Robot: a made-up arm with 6 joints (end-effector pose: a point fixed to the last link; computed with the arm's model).
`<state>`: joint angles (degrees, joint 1 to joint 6).
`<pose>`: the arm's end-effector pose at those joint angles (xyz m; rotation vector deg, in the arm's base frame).
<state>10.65 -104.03 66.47 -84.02 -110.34 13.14</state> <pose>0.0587 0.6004 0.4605 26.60 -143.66 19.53</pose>
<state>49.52 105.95 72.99 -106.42 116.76 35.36</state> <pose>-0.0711 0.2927 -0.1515 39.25 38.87 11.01</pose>
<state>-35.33 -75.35 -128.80 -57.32 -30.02 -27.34</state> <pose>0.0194 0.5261 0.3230 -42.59 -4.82 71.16</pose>
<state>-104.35 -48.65 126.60 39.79 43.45 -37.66</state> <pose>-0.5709 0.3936 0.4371 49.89 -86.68 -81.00</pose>
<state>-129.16 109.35 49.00 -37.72 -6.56 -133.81</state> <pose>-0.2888 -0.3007 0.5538 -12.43 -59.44 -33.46</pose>
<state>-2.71 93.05 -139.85 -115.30 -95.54 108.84</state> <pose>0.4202 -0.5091 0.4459 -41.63 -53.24 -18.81</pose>
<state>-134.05 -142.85 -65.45 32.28 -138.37 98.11</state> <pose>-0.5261 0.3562 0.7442 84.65 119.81 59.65</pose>
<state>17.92 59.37 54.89 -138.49 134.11 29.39</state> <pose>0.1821 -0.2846 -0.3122 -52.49 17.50 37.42</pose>
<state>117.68 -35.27 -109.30 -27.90 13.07 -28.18</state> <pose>0.2768 0.2198 -0.1029 102.02 54.29 77.90</pose>
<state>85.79 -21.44 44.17 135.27 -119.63 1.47</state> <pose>0.4996 -0.1413 0.1635 107.44 -61.70 -1.23</pose>
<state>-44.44 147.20 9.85 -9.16 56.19 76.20</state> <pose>0.0509 -0.1639 0.1932 -101.84 21.69 -85.86</pose>
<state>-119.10 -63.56 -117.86 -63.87 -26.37 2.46</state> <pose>-0.2232 0.5074 0.1557 -60.68 -75.95 56.46</pose>
